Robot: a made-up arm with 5 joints. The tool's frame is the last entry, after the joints.
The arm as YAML. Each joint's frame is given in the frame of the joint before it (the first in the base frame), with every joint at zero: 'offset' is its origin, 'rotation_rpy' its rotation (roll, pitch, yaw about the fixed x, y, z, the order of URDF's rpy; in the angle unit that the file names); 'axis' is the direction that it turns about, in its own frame. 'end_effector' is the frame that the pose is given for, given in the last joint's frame.
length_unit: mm
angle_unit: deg
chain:
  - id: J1
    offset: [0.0, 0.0, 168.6]
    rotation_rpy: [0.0, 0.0, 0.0]
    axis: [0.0, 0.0, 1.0]
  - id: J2
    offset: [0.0, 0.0, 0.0]
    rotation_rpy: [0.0, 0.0, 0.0]
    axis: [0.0, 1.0, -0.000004]
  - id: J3
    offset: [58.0, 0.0, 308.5]
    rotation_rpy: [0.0, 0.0, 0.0]
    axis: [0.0, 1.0, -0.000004]
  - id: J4
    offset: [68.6, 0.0, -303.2]
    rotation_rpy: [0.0, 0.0, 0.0]
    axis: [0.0, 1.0, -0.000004]
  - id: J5
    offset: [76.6, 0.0, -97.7]
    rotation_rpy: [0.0, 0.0, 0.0]
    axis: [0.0, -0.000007, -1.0]
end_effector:
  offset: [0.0, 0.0, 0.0]
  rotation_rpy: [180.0, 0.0, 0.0]
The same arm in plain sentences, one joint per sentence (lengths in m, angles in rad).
The arm has five revolute joints in a row. What follows holds with every joint at zero, and every direction is one of the base frame's. The first joint lies 0.1686 m along +z from the base frame's origin and turns about +z. The second joint lies at the same point as the first joint and turns about +y. The third joint lies 0.058 m along +x and 0.3085 m along +z from the second joint and turns about +y. The fourth joint lies 0.0686 m along +x and 0.3032 m along -z from the third joint and turns about +y. The fifth joint lies 0.0766 m along +x and 0.0977 m along -z from the fourth joint and turns about -z. The tool frame, which is the frame that the pose is given for, lies at the same point as the fifth joint; its axes are the base frame's turned by roll 3.1416, pitch 0 and yaw 0 rad (as in URDF: about the fixed x, then y, then z).
